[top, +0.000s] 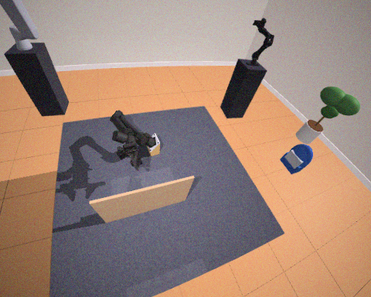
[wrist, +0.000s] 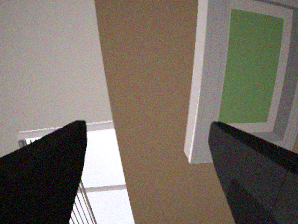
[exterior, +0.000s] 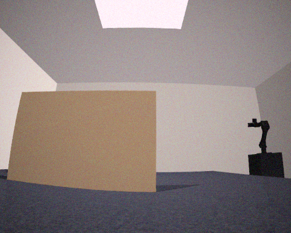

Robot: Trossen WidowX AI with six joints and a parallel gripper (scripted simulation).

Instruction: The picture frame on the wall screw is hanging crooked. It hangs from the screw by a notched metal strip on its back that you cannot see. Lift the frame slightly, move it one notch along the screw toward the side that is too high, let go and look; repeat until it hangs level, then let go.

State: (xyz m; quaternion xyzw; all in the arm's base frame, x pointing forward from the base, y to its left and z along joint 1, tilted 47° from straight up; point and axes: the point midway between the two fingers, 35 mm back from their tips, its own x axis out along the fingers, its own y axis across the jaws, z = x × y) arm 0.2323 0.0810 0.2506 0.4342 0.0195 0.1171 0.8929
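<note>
My gripper tip is now 12 cm short of the picture frame, 11 cm above it and 3 cm to the right of it. From my gripper tip the other things lie so: tan wall panel (13 cm ahead, 12 cm below, 4 cm to the left).
</note>
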